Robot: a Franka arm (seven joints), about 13 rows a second.
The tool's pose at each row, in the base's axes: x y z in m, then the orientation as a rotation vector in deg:
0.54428 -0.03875 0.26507 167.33 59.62 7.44
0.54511 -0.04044 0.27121 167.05 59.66 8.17
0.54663 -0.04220 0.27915 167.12 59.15 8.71
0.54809 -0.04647 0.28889 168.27 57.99 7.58
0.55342 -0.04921 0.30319 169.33 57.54 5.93
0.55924 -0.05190 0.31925 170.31 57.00 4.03
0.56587 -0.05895 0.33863 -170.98 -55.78 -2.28
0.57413 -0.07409 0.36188 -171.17 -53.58 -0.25
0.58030 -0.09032 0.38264 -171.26 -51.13 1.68
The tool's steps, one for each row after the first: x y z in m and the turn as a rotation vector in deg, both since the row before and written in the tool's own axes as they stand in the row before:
-0.00002 0.00223 -0.00602 -0.36 0.38 -0.08
0.00063 0.00288 -0.00773 -0.20 0.29 0.33
-0.00080 0.00495 -0.00949 0.83 -0.52 0.96
0.00349 0.00626 -0.01375 1.09 -0.78 0.51
0.00388 0.00630 -0.01563 1.05 -0.95 0.54
0.00183 0.01001 -0.01912 0.81 -0.91 0.88
-0.00168 0.01723 -0.02320 0.86 -1.08 1.38
-0.00406 0.01665 -0.02095 0.96 -0.99 1.52

